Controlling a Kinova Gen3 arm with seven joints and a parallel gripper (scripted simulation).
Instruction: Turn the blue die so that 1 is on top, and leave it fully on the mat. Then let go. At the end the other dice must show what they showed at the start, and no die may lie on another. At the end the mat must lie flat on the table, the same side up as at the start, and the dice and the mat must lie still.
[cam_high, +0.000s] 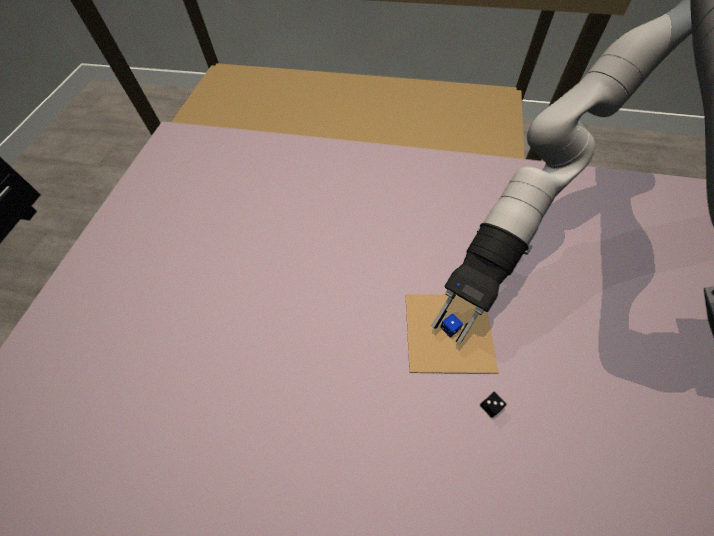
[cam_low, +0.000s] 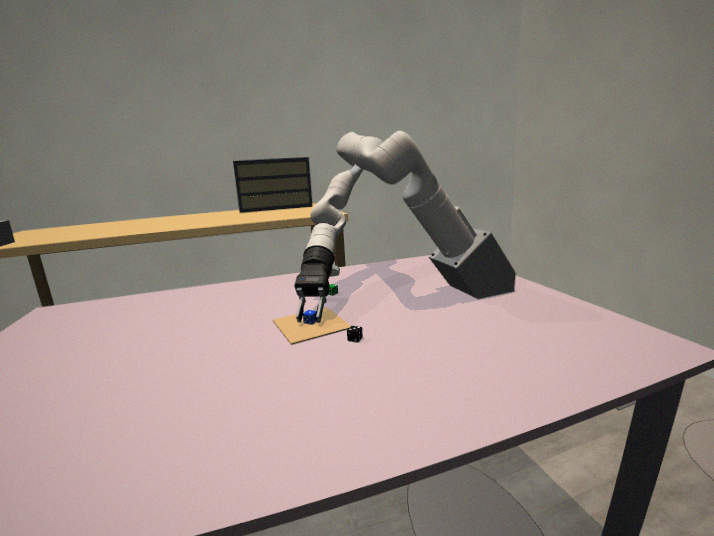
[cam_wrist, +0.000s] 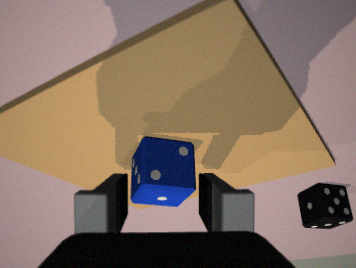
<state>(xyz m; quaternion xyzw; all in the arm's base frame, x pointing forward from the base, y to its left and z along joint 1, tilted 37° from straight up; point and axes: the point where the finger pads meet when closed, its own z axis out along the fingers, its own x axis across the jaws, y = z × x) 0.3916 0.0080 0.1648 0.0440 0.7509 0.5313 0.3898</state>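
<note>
Right now the blue die is 10 mm to the right of my hand and 10 mm below it. The rest, counted from my hand: tan mat (30 mm below); black die (60 mm behind, 110 mm to the left, 20 mm below); green die (110 mm behind, 170 mm to the right, 20 mm below).
</note>
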